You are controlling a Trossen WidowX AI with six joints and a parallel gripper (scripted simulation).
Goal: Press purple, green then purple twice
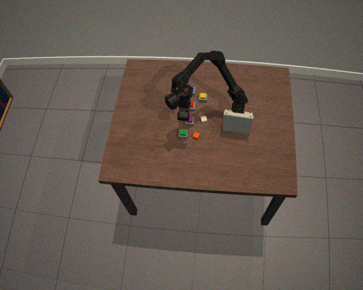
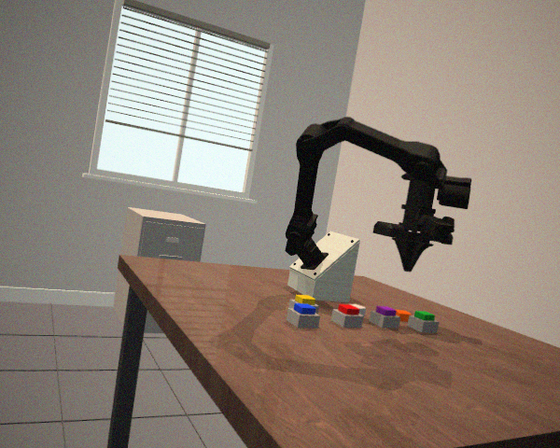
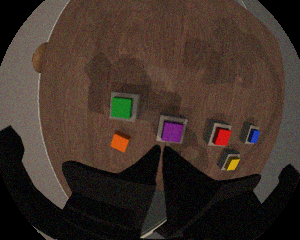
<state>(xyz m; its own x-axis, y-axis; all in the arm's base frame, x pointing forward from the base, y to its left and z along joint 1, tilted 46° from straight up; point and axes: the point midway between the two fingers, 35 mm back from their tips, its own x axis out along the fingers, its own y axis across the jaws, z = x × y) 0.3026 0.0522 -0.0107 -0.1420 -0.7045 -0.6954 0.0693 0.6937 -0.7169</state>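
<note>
Now: gripper tip 2 cm short of the green button, 6 cm to the right of it and 10 cm above it. Also, from my gripper tip: white block: 10 cm behind, 4 cm to the right, 12 cm below; purple button: 2 cm behind, 2 cm to the right, 10 cm below; orange block: 6 cm behind, 7 cm to the left, 12 cm below.
</note>
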